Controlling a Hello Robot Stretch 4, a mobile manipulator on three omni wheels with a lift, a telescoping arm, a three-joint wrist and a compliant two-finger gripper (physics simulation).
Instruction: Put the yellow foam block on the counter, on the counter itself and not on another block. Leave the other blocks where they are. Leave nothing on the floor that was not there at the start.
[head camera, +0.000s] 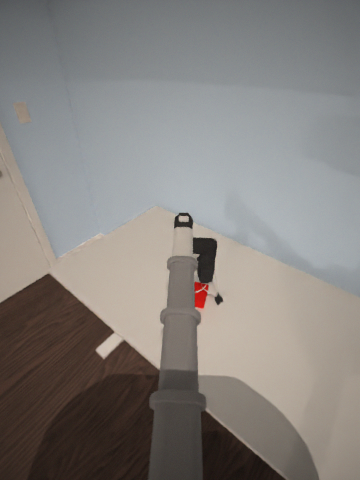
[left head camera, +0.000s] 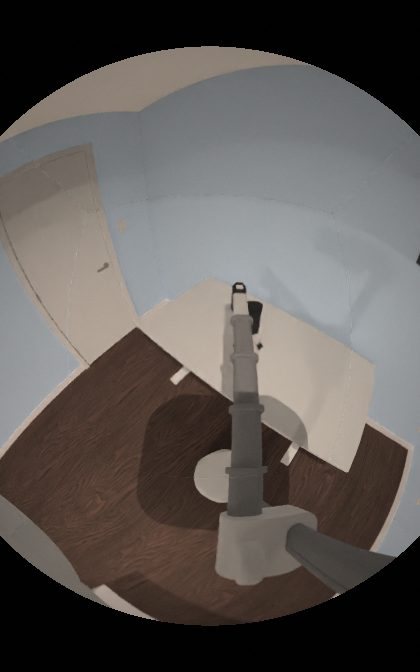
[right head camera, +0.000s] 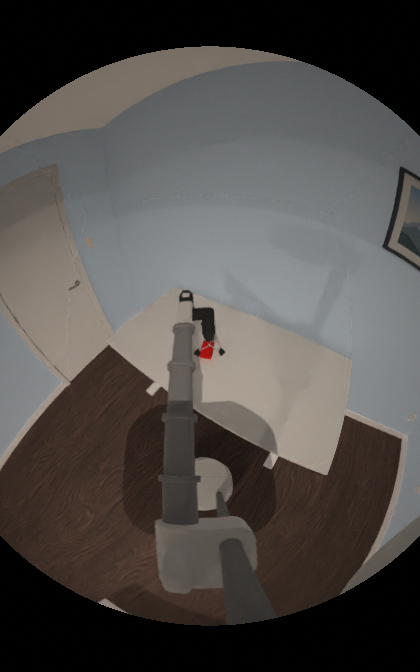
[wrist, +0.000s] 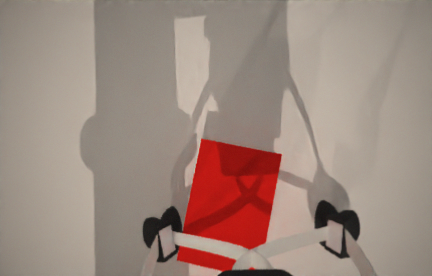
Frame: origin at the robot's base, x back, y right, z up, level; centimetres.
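Seen in the pictures: gripper, fingertip midpoint: (head camera: 201, 302) (wrist: 247, 221).
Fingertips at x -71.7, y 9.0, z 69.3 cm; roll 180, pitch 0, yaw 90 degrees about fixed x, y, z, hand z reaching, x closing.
Observation:
A point is followed by its place in that frame.
The yellow foam block does not show in any view. A red block (head camera: 200, 300) {x -69.3, y 8.0, z 73.6 cm} (right head camera: 206, 354) (wrist: 227, 205) {x -73.8, y 7.6, z 73.8 cm} lies on the pale counter top (head camera: 270, 330) {x -59.8, y 34.6, z 69.3 cm} (left head camera: 300, 365) (right head camera: 315, 385) (wrist: 45, 150) {x -79.0, y -9.7, z 69.3 cm}, turned slightly in the wrist view. My gripper (right head camera: 210, 352) (wrist: 247, 221) {x -71.7, y 9.0, z 69.3 cm} is open, its black fingertips wide apart over the counter. In the wrist view the left fingertip is near the block's left edge and the right one is apart from it on the right. The gripper's centre and finger straps hide the block's near end. Nothing is held. The exact height above the block is unclear.
My extended arm (head camera: 180, 345) {x -31.2, y 0.3, z 110.7 cm} (left head camera: 245, 380) (right head camera: 180, 390) crosses over the counter and hides a strip of it. Blue walls stand behind the counter. A door (left head camera: 50, 225) is at the left, and a framed picture (right head camera: 393, 207) hangs at the right. Dark wooden floor (left head camera: 90, 425) lies in front.

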